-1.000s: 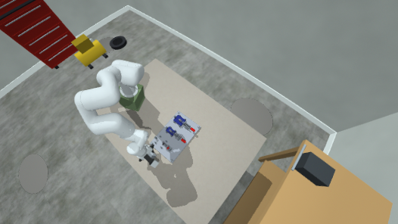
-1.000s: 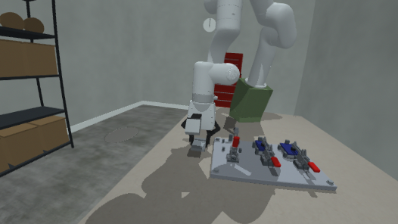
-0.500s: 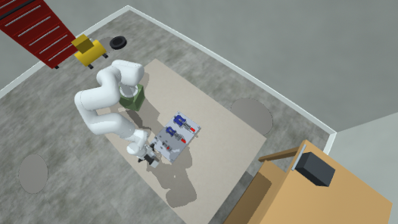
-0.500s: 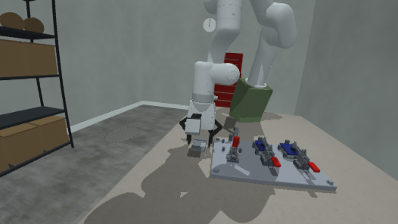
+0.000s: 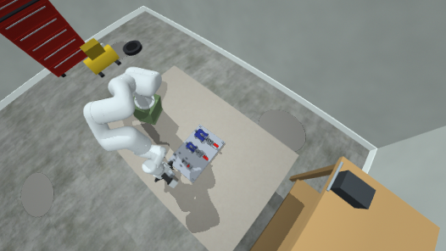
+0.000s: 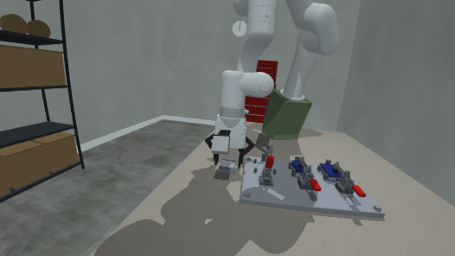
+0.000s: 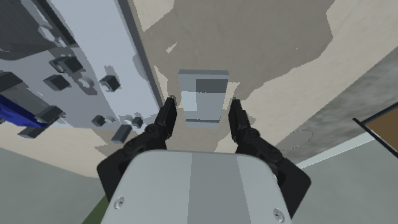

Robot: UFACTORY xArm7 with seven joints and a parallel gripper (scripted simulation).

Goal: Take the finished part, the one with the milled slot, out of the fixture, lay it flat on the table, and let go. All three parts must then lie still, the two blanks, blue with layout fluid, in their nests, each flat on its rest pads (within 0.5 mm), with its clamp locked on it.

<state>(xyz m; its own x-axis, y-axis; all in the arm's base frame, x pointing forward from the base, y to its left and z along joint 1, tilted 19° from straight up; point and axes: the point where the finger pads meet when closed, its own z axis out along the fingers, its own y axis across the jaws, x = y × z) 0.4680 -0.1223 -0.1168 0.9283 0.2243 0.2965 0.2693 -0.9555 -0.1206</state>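
Right now my hand is 2 cm above the finished grey part and 1 cm past it. Also, from my hand: grey fixture plate: 24 cm to the left, 1 cm below, 1 cm behind.
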